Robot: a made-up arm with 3 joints. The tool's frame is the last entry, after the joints.
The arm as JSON. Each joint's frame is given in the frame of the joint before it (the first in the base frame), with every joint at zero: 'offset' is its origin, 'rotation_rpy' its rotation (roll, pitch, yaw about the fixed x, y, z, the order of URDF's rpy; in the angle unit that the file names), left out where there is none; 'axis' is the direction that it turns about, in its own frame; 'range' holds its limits. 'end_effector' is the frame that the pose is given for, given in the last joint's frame.
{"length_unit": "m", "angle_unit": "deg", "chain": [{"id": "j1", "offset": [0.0, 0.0, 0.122], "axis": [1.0, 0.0, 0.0], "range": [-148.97, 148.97]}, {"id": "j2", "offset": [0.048, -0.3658, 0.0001], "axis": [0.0, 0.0, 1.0], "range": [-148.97, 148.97]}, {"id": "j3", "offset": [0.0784, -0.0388, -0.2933], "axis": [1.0, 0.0, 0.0], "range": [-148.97, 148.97]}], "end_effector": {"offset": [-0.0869, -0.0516, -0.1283]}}
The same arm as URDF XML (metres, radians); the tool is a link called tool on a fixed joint. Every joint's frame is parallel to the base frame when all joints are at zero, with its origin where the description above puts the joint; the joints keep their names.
<robot name="arm">
<joint name="tool_fixed" type="fixed"><parent link="link3"/><child link="tool"/><origin xyz="-0.0869 -0.0516 -0.1283" rpy="0 0 0"/></joint>
<joint name="j3" type="revolute"><parent link="link2"/><child link="link3"/><origin xyz="0.0784 -0.0388 -0.2933" rpy="0 0 0"/><axis xyz="1 0 0"/><limit lower="-2.6" upper="2.6"/></joint>
<joint name="j2" type="revolute"><parent link="link1"/><child link="link2"/><origin xyz="0.048 -0.3658 0.0001" rpy="0 0 0"/><axis xyz="0 0 1"/><limit lower="-2.6" upper="2.6"/></joint>
<joint name="j1" type="revolute"><parent link="base_link"/><child link="link1"/><origin xyz="0 0 0.122" rpy="0 0 0"/><axis xyz="1 0 0"/><limit lower="-2.6" upper="2.6"/></joint>
<link name="base_link"/>
<link name="link1"/>
<link name="link2"/>
<link name="link3"/>
<link name="tool"/>
</robot>

